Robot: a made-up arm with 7 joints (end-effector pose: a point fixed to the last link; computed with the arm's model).
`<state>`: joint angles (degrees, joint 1 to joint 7).
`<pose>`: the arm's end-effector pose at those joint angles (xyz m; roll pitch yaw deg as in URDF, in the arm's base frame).
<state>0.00 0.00 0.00 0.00 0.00 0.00 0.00</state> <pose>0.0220 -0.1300 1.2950 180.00 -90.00 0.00</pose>
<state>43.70 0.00 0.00 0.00 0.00 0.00 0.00</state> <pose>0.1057 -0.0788 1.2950 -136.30 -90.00 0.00</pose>
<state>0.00 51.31 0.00 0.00 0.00 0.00 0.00</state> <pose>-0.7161 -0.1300 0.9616 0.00 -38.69 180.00</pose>
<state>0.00 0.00 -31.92 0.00 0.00 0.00 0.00</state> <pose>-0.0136 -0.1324 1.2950 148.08 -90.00 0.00</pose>
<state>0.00 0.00 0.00 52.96 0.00 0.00 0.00</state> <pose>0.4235 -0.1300 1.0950 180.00 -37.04 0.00</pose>
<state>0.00 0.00 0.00 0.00 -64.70 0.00 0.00</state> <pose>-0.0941 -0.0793 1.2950 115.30 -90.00 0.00</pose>
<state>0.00 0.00 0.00 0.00 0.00 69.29 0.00</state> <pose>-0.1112 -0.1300 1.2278 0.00 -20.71 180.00</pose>
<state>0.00 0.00 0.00 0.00 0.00 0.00 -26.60</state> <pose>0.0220 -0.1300 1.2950 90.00 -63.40 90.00</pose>
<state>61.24 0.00 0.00 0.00 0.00 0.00 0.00</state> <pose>0.1245 -0.0433 1.2950 -118.76 -90.00 0.00</pose>
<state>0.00 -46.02 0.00 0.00 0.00 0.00 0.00</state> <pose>0.6881 -0.1300 0.9934 180.00 -43.98 0.00</pose>
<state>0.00 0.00 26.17 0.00 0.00 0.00 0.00</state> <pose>0.0466 -0.1140 1.2950 -153.83 -90.00 0.00</pose>
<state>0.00 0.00 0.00 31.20 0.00 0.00 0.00</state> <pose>0.2826 -0.1300 1.2222 180.00 -58.80 0.00</pose>
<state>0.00 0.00 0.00 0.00 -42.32 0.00 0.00</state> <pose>-0.0615 -0.1116 1.2950 137.68 -90.00 0.00</pose>
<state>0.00 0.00 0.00 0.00 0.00 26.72 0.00</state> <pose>-0.0384 -0.1300 1.2892 0.00 -63.28 180.00</pose>
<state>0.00 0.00 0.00 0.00 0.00 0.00 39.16</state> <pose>0.0220 -0.1300 1.2950 -90.00 -50.84 -90.00</pose>
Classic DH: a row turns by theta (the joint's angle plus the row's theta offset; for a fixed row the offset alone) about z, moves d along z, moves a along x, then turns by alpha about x. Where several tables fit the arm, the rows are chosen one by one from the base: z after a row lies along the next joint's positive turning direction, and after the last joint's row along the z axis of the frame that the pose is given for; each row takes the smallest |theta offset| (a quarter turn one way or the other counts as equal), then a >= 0, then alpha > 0; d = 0 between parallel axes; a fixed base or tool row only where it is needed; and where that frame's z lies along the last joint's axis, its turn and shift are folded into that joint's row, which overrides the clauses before.
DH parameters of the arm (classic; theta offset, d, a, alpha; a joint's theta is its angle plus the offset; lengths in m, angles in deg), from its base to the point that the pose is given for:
joint 1: 0 0.36 0 90
joint 2: 0 0.069 0 -90
joint 3: 0 0.432 0.022 -90
joint 4: 0 0.056 -0.018 90
joint 5: 0 0.373 0 90
joint 6: 90 0.117 0.13 90
joint 7: 0 0.018 0 0

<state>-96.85 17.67 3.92 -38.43 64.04 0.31 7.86</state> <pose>-0.0063 0.4799 1.1373 62.65 -40.87 90.76</pose>
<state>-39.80 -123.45 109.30 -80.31 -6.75 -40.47 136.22</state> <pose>-0.0026 -0.5735 -0.1289 102.08 1.48 100.91</pose>
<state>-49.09 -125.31 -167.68 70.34 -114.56 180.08 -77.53</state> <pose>0.2264 -0.6158 0.1469 -76.04 -42.23 100.36</pose>
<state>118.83 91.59 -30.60 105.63 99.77 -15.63 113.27</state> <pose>0.2848 -0.1023 0.8261 -70.60 28.78 142.87</pose>
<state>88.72 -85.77 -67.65 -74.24 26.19 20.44 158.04</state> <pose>-0.3187 0.5645 0.6330 -106.14 9.88 11.37</pose>
